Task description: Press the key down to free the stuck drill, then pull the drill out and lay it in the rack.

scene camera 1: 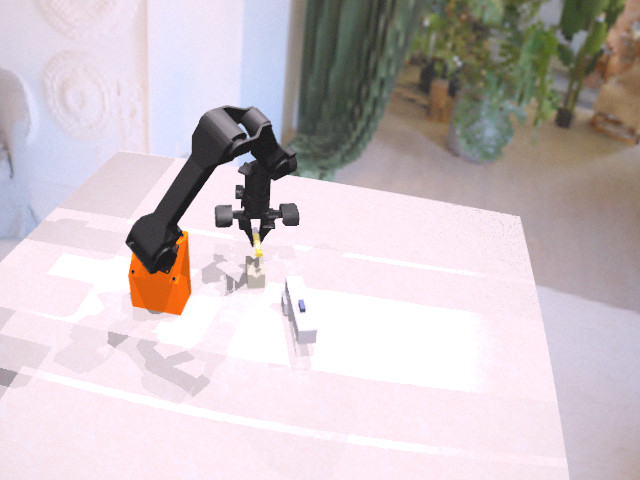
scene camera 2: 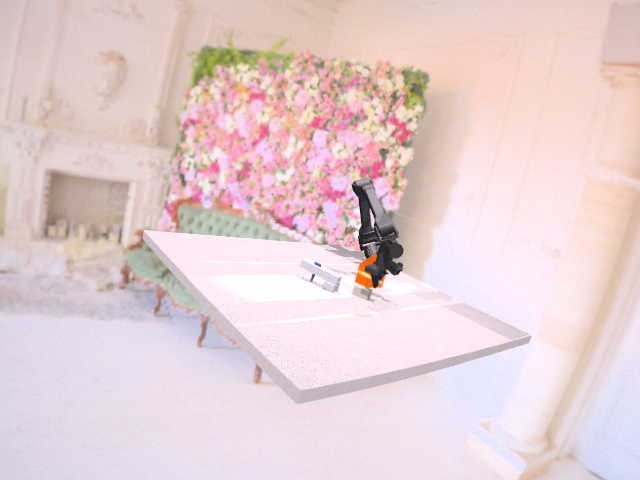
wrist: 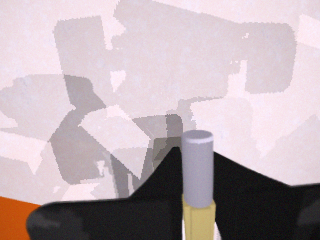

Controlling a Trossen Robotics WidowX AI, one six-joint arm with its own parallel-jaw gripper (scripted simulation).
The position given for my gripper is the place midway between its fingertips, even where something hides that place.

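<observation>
There is a drill in the grip of my gripper point(scene camera 1: 255, 246), and the same camera gives me a housing block point(scene camera 1: 304, 325). In the wrist view I find my gripper again point(wrist: 187, 152).
</observation>
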